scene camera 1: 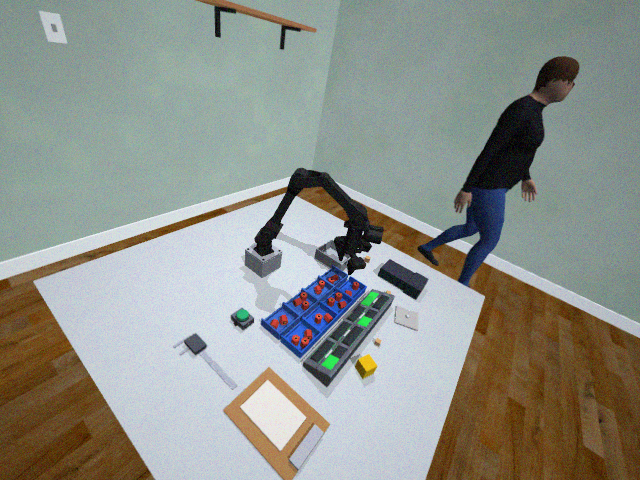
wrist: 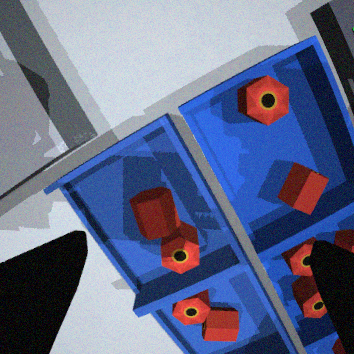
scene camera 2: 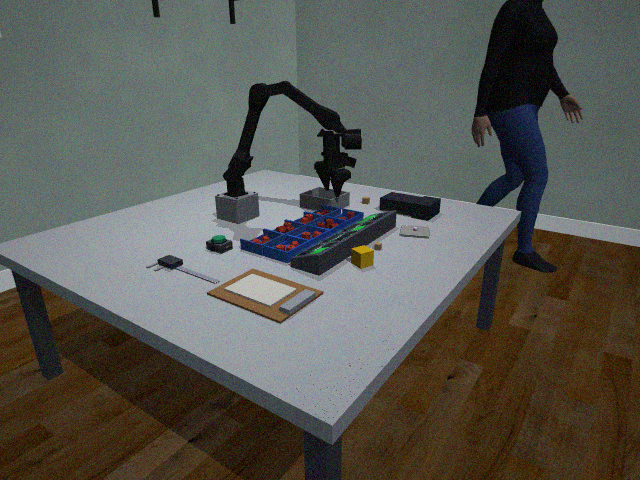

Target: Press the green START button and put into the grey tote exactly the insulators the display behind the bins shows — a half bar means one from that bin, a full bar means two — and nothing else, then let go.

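Note:
My gripper (scene camera 1: 347, 265) (scene camera 2: 332, 194) (wrist: 201, 248) is open and empty, pointing down above the far end of the blue bins (scene camera 1: 273, 332) (scene camera 2: 273, 254) (wrist: 110, 151), beside the grey tote (scene camera 1: 321, 256) (scene camera 2: 310, 200) (wrist: 30, 50). Two red insulators (wrist: 155, 212) (wrist: 180, 255) touch in the end bin nearer the tote. Two more insulators (wrist: 267, 100) (wrist: 303, 189) lie apart in the neighbouring end bin. The tote's inside is partly hidden. The green START button (scene camera 1: 241, 314) (scene camera 2: 219, 239) stands left of the bins. The display (scene camera 1: 326, 373) (scene camera 2: 336, 253) shows green areas in three places; the far one looks largest.
A yellow cube (scene camera 1: 366, 365) (scene camera 2: 362, 256) stands beside the display. A black box (scene camera 1: 403, 279) (scene camera 2: 409, 205) stands beyond it, near a flat pale plate (scene camera 1: 406, 317) (scene camera 2: 414, 231). A caliper (scene camera 1: 195, 343) (scene camera 2: 170, 261) and clipboard (scene camera 1: 273, 413) (scene camera 2: 261, 289) lie in front. A person (scene camera 1: 511, 144) (scene camera 2: 519, 56) stands behind the table.

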